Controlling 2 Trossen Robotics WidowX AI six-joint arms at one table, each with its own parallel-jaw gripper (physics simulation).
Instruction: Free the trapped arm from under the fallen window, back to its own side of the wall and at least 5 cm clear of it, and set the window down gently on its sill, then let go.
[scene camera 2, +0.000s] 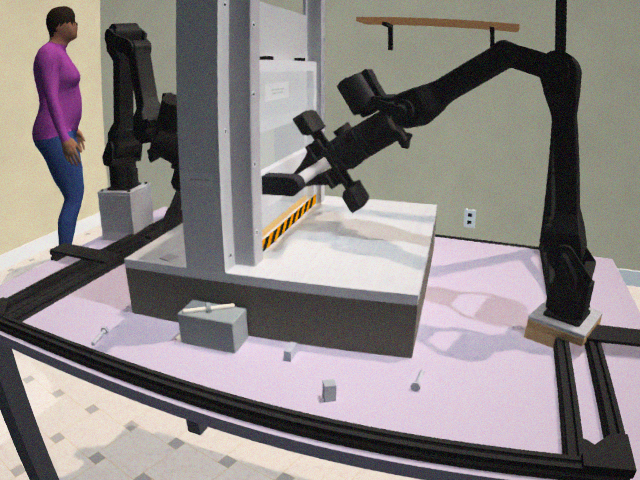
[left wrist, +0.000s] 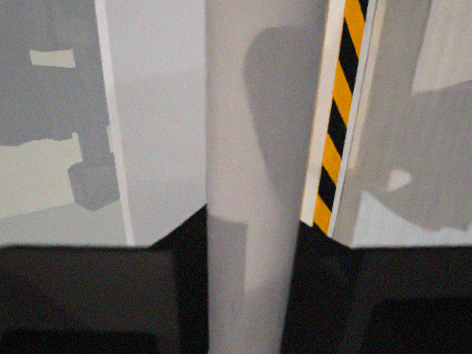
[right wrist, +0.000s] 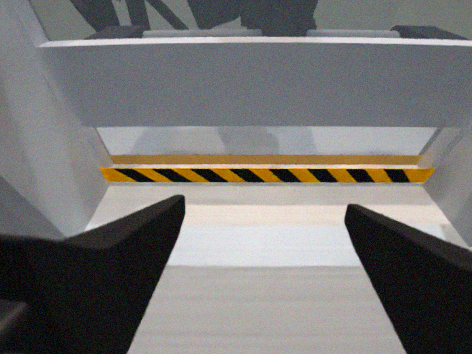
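Where they show: left gripper, fingertip midpoint: (right wrist: 279, 92); right gripper, fingertip midpoint: (right wrist: 264, 207); left arm's base, link origin: (scene camera 2: 567, 313); right arm's base, link origin: (scene camera 2: 124, 187).
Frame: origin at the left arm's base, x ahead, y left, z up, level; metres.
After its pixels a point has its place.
Note:
The window (scene camera 2: 289, 111) @(y 0.150, x 0.481, z 0.269 m) (left wrist: 157, 100) @(y 0.115, x 0.502, z 0.170 m) (right wrist: 265, 85) @(y 0.150, x 0.505, z 0.157 m) stands upright in its grey frame (scene camera 2: 204, 155). Its striped lower edge (scene camera 2: 289, 222) @(y 0.159, x 0.474, z 0.072 m) (left wrist: 336, 122) @(y 0.127, x 0.495, z 0.073 m) (right wrist: 270, 175) @(y 0.160, x 0.499, z 0.071 m) is low, at or close to the white sill surface (scene camera 2: 330, 258) @(y 0.206, x 0.323, z 0.060 m) (right wrist: 275, 245) @(y 0.193, x 0.556, z 0.060 m); a small gap cannot be ruled out. My left gripper (scene camera 2: 302, 178) @(y 0.150, x 0.475, z 0.141 m) (left wrist: 238, 207) @(y 0.150, x 0.475, z 0.141 m) is shut on the window's pale handle bar (scene camera 2: 316, 169) @(y 0.139, x 0.426, z 0.172 m) (left wrist: 250, 150) @(y 0.091, x 0.457, z 0.174 m), which runs between its fingers. My right gripper (right wrist: 264, 207) @(y 0.187, x 0.577, z 0.129 m) is open and empty, facing the window from the other side of the wall. The frame hides it in the scene view.
The right arm (scene camera 2: 124, 103) @(y 0.286, x 0.909, z 0.288 m) stands left of the wall, the left arm (scene camera 2: 563, 155) @(y 0.027, x 0.038, z 0.245 m) on the right. A grey box (scene camera 2: 212, 328) with a pale stick, small grey blocks (scene camera 2: 329, 390) @(y 0.366, x 0.161, z -0.021 m) (scene camera 2: 289, 352) @(y 0.340, x 0.264, z -0.024 m) and bolts (scene camera 2: 416, 382) @(y 0.274, x 0.099, z -0.026 m) (scene camera 2: 99, 335) @(y 0.535, x 0.493, z -0.031 m) lie before the thick base (scene camera 2: 320, 320). A person stands behind, far left.

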